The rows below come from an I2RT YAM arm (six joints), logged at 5 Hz.
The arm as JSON. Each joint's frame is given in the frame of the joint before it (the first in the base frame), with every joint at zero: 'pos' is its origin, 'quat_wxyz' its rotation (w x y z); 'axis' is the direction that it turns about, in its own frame. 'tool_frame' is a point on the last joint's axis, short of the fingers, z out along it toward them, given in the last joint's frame.
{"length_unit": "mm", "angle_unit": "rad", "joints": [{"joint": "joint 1", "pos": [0.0, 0.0, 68.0], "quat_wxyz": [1.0, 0.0, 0.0, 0.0], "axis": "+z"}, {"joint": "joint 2", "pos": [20.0, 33.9, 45.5], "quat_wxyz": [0.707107, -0.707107, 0.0, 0.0], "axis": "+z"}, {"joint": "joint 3", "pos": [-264.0, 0.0, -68.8], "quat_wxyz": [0.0, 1.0, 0.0, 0.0], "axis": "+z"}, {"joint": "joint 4", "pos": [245.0, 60.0, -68.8], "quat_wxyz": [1.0, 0.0, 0.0, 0.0], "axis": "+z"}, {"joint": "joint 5", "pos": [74.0, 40.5, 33.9], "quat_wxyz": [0.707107, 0.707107, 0.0, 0.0], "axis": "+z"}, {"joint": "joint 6", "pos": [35.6, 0.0, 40.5], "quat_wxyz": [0.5, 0.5, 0.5, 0.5], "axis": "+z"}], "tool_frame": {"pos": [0.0, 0.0, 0.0], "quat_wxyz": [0.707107, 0.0, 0.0, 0.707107]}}
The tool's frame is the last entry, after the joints.
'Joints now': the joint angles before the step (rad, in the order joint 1, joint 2, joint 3, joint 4, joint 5, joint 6). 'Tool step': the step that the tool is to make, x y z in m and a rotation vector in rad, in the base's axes. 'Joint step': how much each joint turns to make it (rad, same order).
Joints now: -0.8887, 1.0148, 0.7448, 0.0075, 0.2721, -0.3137
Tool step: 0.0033, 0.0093, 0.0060, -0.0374, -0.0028, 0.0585
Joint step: 0.0335, -0.0296, -0.0047, 0.0128, -0.0190, -0.0283
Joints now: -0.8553, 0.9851, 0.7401, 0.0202, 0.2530, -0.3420
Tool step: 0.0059, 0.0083, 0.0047, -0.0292, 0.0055, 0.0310
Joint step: 0.0461, -0.0134, 0.0031, 0.0067, 0.0197, -0.0207
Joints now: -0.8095, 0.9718, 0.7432, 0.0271, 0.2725, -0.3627
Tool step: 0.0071, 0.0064, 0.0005, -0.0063, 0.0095, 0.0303
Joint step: 0.0439, 0.0009, 0.0022, -0.0012, 0.0156, -0.0086
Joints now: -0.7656, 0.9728, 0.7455, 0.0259, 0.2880, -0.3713
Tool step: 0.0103, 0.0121, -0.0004, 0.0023, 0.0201, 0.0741
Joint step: 0.0690, -0.0038, 0.0023, -0.0188, -0.0026, -0.0130
